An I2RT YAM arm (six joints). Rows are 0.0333 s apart.
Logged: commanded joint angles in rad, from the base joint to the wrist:
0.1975, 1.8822, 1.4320, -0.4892, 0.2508, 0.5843
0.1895, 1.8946, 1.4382, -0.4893, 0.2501, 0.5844
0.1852, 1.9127, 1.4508, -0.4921, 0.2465, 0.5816
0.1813, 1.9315, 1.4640, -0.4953, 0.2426, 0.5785
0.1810, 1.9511, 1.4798, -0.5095, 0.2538, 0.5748
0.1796, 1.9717, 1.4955, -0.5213, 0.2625, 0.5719
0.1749, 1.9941, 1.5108, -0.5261, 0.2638, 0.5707
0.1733, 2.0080, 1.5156, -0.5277, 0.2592, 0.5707
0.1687, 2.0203, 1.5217, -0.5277, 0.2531, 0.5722
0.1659, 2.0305, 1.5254, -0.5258, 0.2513, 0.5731
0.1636, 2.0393, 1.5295, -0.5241, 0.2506, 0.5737
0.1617, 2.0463, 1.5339, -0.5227, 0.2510, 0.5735
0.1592, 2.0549, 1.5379, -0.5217, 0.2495, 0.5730
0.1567, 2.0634, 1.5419, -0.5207, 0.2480, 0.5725
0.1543, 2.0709, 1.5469, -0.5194, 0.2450, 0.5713
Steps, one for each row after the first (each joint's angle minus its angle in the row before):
-0.0080, 0.0124, 0.0062, -0.0001, -0.0007, 0.0001
-0.0043, 0.0181, 0.0126, -0.0028, -0.0036, -0.0028
-0.0039, 0.0188, 0.0132, -0.0032, -0.0039, -0.0031
-0.0003, 0.0196, 0.0158, -0.0142, 0.0112, -0.0037
-0.0014, 0.0206, 0.0157, -0.0118, 0.0087, -0.0029
-0.0047, 0.0224, 0.0153, -0.0048, 0.0013, -0.0012
-0.0016, 0.0139, 0.0048, -0.0016, -0.0046, 0.0000
-0.0046, 0.0123, 0.0061, 0.0000, -0.0061, 0.0015
-0.0028, 0.0102, 0.0037, 0.0019, -0.0018, 0.0009
-0.0023, 0.0088, 0.0041, 0.0017, -0.0007, 0.0006
-0.0019, 0.0070, 0.0044, 0.0014, 0.0004, -0.0002
-0.0025, 0.0086, 0.0040, 0.0010, -0.0015, -0.0005
-0.0025, 0.0085, 0.0040, 0.0010, -0.0015, -0.0005
-0.0024, 0.0075, 0.0050, 0.0013, -0.0030, -0.0012

